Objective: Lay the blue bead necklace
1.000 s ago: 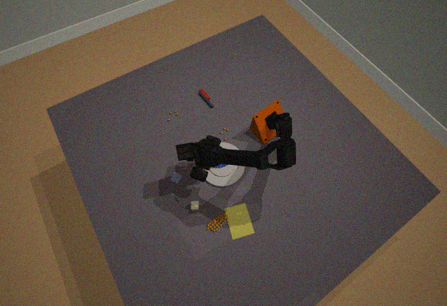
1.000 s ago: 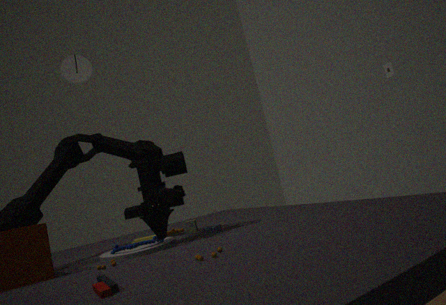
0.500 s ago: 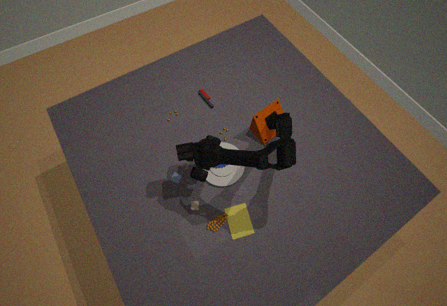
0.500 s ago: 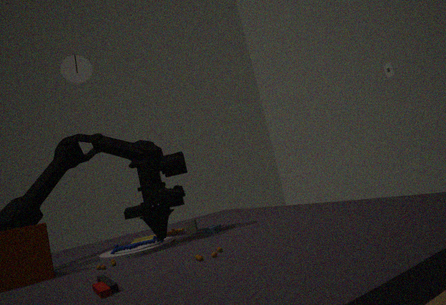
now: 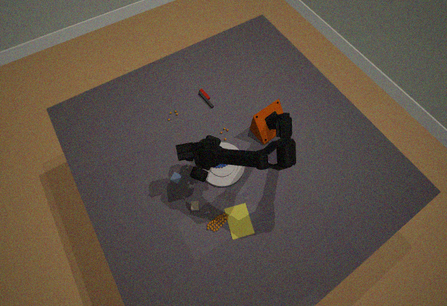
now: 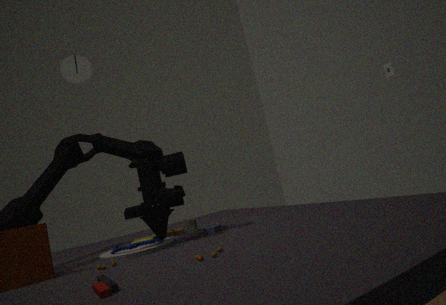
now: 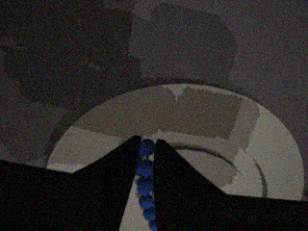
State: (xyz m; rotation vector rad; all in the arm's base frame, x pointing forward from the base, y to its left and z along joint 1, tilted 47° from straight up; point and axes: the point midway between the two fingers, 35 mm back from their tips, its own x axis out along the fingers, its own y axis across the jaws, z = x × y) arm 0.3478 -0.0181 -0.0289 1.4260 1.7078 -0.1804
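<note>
The round white bead board lies 6 cm behind my gripper tip, 4 cm to the left of it and 1 cm below it. Round my gripper tip: cream cube: 14 cm ahead, 11 cm to the left; yellow sheet: 4 cm ahead, 26 cm to the left, 2 cm below; light blue cube: 13 cm ahead, 3 cm to the right, 1 cm below.
</note>
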